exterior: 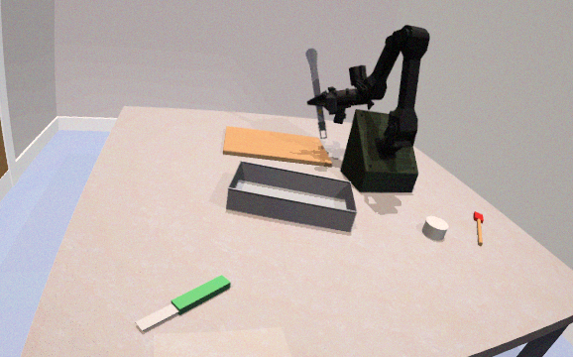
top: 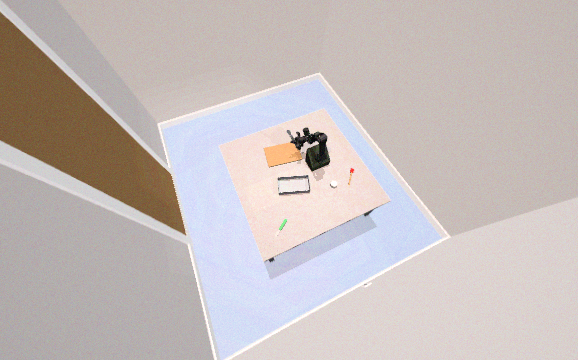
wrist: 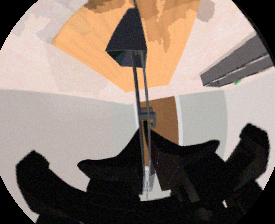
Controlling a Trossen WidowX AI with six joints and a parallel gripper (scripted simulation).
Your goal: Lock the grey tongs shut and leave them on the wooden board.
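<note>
My gripper tip is 170 mm above the wooden board, 80 mm short of it and 20 mm to the left of it. From my gripper tip the other things lie so: red-headed tool (540 mm to the left, 390 mm behind, 170 mm below); then grey roasting tin (360 mm to the left, 170 mm ahead, 150 mm below); then white puck (540 mm to the left, 170 mm behind, 160 mm below).
</note>
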